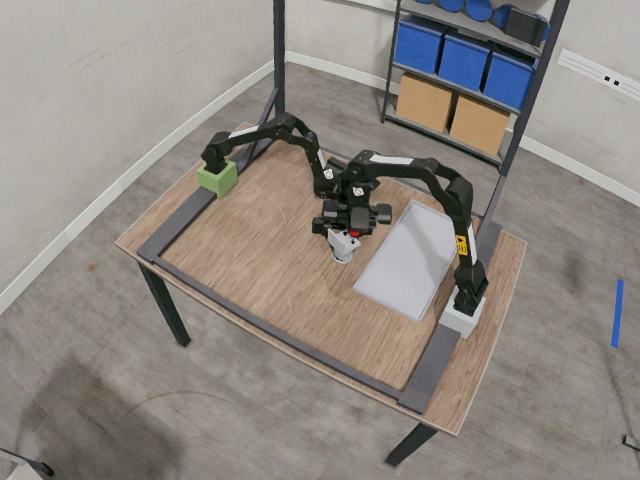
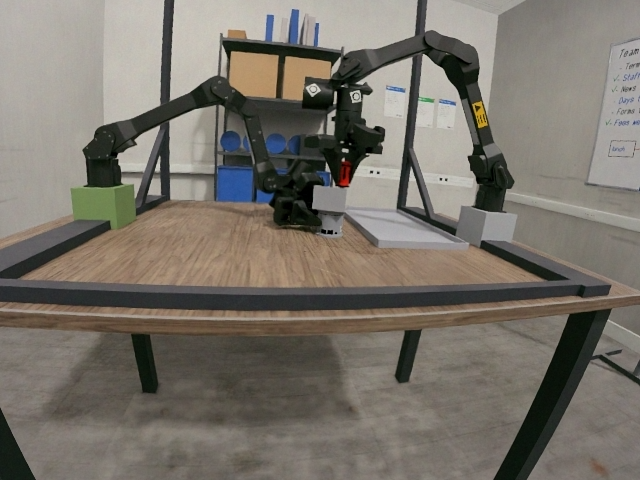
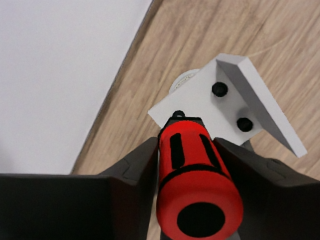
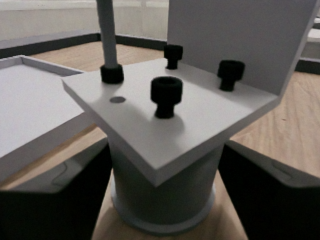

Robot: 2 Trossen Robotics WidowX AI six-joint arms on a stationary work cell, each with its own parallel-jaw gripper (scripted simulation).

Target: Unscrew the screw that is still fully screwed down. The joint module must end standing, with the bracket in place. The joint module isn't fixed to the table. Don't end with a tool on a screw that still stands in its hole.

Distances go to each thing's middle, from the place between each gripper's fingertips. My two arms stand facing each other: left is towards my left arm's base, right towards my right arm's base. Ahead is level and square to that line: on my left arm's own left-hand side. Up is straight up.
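Grey bracket [image 2: 324, 198]: my left hand is 8 cm above it, 1 cm short of it and 2 cm to the left of it. Grey joint module [image 4: 186, 198]: 12 cm below my left hand, 2 cm to the right of it, 1 cm ahead of it. Shallow grey tray [image 1: 405, 272]: 14 cm below my left hand, 17 cm to the left of it, 12 cm behind it.
Counted from my right hand: the bracket 4 cm above, 2 cm ahead, 2 cm to the left; the tray 3 cm below, 10 cm behind, 21 cm to the left; the module 2 cm ahead, 2 cm to the left.
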